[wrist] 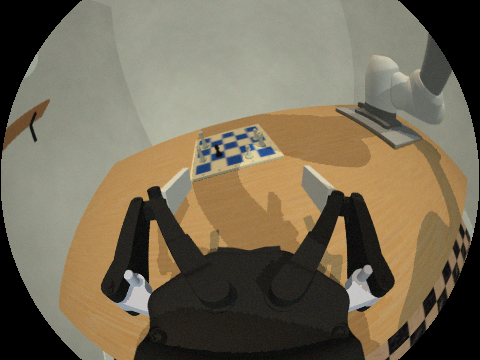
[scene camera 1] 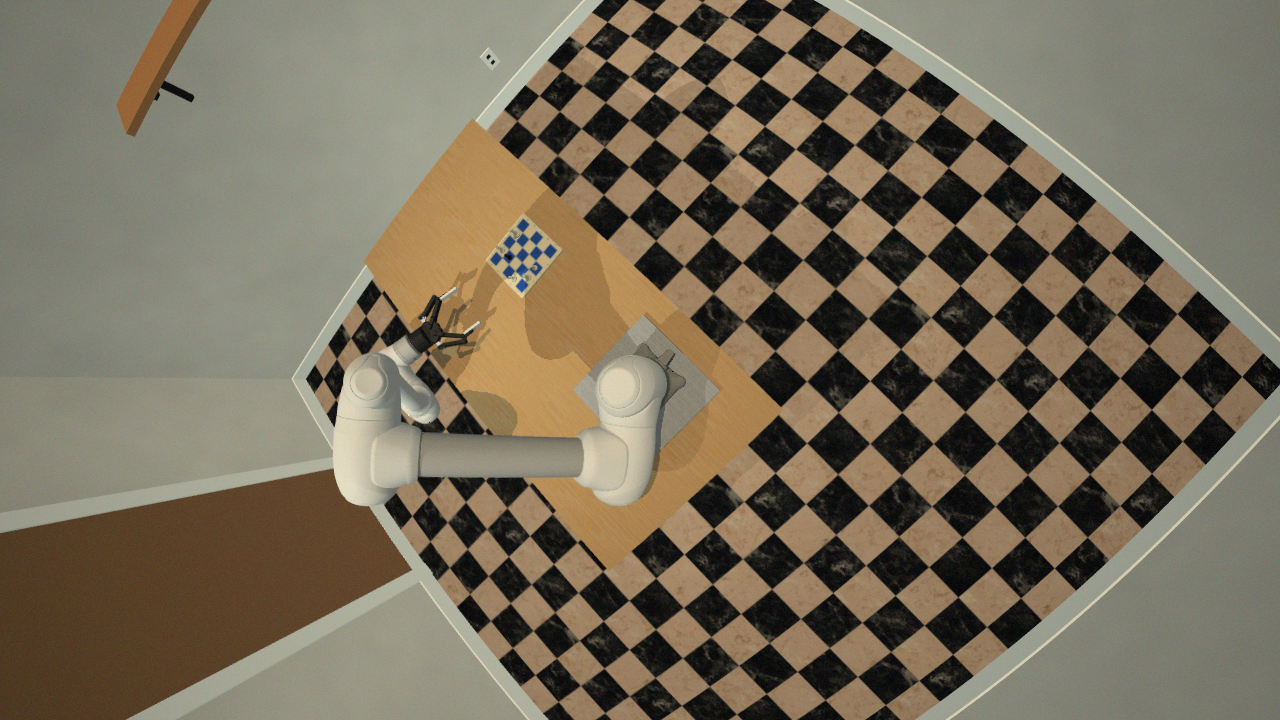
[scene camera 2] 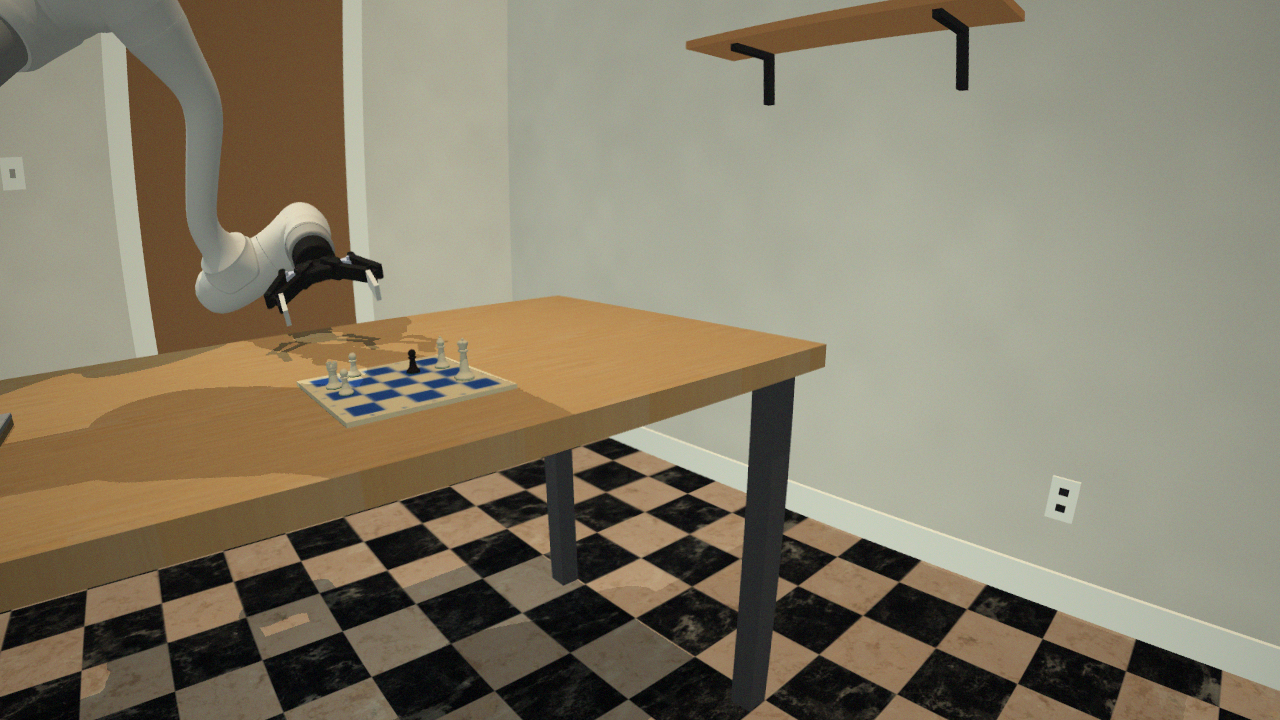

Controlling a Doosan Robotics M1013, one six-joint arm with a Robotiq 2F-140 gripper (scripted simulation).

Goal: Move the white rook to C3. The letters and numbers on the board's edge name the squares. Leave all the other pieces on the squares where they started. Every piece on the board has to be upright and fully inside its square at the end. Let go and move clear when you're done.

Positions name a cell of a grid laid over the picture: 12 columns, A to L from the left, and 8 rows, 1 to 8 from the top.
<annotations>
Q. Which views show my gripper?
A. The wrist view, scene camera 1 and scene camera 2: all of them.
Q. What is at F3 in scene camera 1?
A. A chessboard.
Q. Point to a chessboard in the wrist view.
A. F4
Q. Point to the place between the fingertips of my gripper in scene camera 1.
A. At E4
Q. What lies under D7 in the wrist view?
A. My gripper.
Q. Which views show the chessboard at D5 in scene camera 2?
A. The wrist view, scene camera 1 and scene camera 2: all of them.
</annotations>
